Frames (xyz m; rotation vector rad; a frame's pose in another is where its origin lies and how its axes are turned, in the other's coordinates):
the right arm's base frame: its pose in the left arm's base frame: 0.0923 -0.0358 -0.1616 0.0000 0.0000 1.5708
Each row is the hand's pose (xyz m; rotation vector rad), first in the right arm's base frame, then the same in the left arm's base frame.
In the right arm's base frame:
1: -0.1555 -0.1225 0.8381 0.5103 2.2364 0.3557
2: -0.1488 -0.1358 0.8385 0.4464 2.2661 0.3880
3: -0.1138 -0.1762 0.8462 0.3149 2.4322 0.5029
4: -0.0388 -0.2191 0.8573 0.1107 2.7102 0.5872
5: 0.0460 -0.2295 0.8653 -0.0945 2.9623 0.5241
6: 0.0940 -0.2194 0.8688 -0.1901 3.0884 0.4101
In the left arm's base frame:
1: 0.2148 -0.1913 0.6765 -1.3606 2.1652 1.0760
2: 0.2281 -0.1846 0.6769 -1.4401 2.1466 1.0902
3: 0.2685 -0.1496 0.6846 -1.6915 2.1946 1.0624
4: 0.3114 -0.0746 0.6957 2.0224 -2.1946 -0.8568
5: 0.3218 0.0102 0.7037 2.1481 -2.0152 -0.5079
6: 0.3117 0.0582 0.7072 2.2139 -1.9571 -0.2983

